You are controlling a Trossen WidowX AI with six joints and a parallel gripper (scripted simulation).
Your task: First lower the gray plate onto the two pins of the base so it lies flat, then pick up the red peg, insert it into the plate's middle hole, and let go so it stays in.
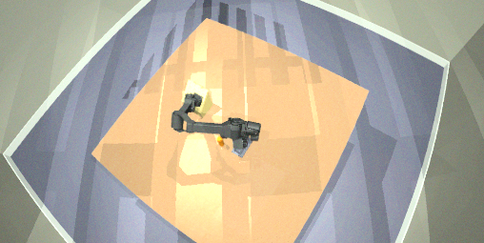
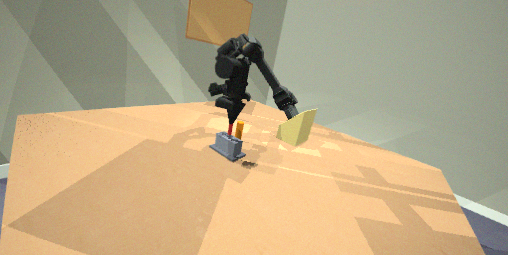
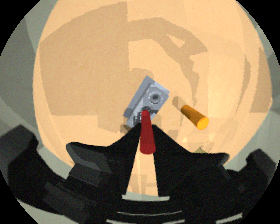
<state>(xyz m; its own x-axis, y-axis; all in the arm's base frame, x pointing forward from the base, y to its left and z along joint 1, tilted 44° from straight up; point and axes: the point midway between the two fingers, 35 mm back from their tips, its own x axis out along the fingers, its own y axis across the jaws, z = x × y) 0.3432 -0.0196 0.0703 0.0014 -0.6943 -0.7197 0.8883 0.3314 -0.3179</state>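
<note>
My gripper tip is 60 mm above the gray plate. Also, from my gripper tip: red peg right at my gripper tip; then base 100 mm below; then orange cylinder 110 mm behind, 70 mm below, 50 mm to the right.
</note>
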